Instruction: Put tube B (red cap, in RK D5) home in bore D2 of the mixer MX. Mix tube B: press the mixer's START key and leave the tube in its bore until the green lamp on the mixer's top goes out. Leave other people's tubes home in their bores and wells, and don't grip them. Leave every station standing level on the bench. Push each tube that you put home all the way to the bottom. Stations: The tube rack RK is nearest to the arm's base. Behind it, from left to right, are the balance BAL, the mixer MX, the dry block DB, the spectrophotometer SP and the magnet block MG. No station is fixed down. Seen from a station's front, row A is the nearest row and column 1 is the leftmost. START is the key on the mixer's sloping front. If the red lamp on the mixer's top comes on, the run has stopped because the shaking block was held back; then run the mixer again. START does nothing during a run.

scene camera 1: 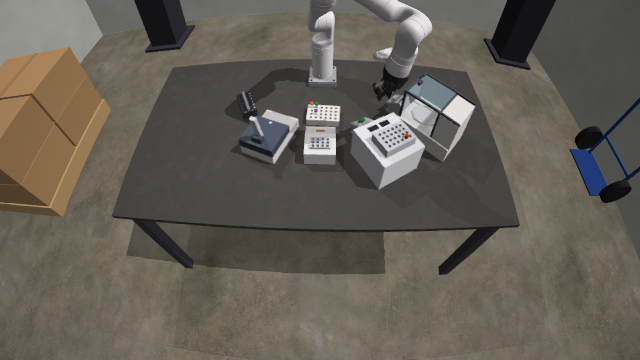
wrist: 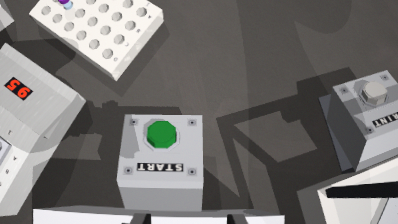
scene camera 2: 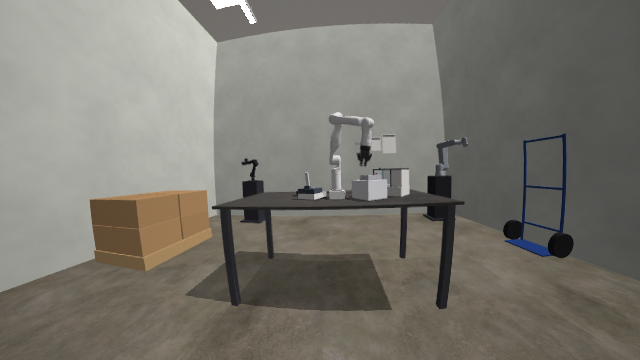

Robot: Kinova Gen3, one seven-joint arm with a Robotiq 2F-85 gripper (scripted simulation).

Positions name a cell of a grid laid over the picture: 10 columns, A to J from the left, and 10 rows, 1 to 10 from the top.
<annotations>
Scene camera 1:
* balance BAL: G3
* dry block DB: F5
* spectrophotometer SP: E4
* grey mixer block: G5
</annotations>
